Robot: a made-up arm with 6 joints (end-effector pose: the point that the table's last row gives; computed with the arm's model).
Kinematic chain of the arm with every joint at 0, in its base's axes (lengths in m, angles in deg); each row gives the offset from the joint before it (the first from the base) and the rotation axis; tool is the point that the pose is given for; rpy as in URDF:
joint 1: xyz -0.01 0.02 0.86 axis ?
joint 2: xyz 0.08 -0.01 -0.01 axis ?
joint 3: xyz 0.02 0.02 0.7 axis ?
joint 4: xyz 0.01 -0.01 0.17 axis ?
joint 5: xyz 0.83 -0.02 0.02 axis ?
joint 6: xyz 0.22 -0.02 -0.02 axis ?
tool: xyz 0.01 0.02 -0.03 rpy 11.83 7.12 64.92
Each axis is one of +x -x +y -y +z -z.
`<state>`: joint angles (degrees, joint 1 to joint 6).
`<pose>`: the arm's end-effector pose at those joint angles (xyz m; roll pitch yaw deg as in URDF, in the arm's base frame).
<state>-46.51 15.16 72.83 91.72 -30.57 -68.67</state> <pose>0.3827 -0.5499 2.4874 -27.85 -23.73 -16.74</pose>
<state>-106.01 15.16 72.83 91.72 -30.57 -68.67</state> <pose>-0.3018 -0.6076 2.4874 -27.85 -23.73 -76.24</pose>
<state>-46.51 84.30 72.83 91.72 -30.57 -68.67</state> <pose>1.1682 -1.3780 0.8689 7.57 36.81 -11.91</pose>
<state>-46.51 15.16 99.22 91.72 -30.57 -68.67</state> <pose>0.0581 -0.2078 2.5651 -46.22 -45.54 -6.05</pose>
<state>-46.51 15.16 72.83 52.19 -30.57 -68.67</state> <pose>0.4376 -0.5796 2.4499 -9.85 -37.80 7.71</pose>
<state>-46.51 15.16 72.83 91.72 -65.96 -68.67</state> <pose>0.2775 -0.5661 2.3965 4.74 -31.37 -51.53</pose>
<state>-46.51 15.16 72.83 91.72 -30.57 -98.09</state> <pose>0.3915 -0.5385 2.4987 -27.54 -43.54 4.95</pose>
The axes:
joint 1: +z
joint 2: +y
joint 3: -y
joint 4: -x
joint 5: -y
joint 6: -x

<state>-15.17 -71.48 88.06 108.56 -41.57 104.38</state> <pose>-1.5938 0.3201 1.1660 -14.92 41.32 -104.21</pose>
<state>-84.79 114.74 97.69 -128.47 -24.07 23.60</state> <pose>0.2672 -1.7164 0.4490 126.95 -61.94 -85.86</pose>
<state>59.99 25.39 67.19 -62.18 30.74 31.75</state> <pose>0.6117 0.9022 2.3168 -34.46 -53.20 133.95</pose>
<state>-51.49 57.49 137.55 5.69 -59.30 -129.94</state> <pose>0.4797 -0.6703 2.1654 -166.59 -61.17 -132.67</pose>
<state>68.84 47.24 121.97 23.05 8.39 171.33</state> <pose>0.2567 0.6103 2.4055 -81.55 -30.57 -39.83</pose>
